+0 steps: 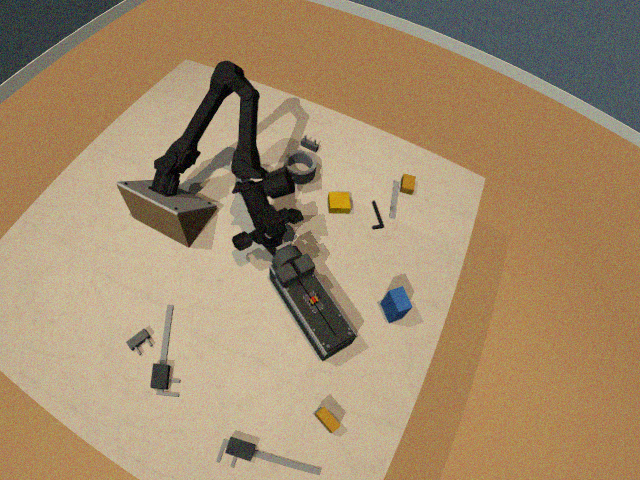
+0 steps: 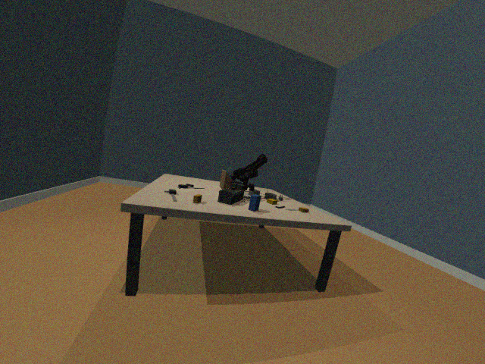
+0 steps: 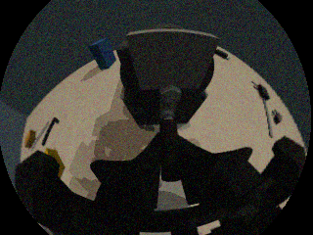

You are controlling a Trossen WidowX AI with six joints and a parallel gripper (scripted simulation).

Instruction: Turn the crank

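My gripper tip is 2 cm past the crank handle, 1 cm to the right of it and 3 cm below it. The rest, counted from my gripper tip: yellow block 8 cm ahead, 25 cm to the left, 2 cm below; red pointer 13 cm ahead, 10 cm to the right, 5 cm above; black hex key 21 cm ahead, 24 cm to the left, 3 cm below.
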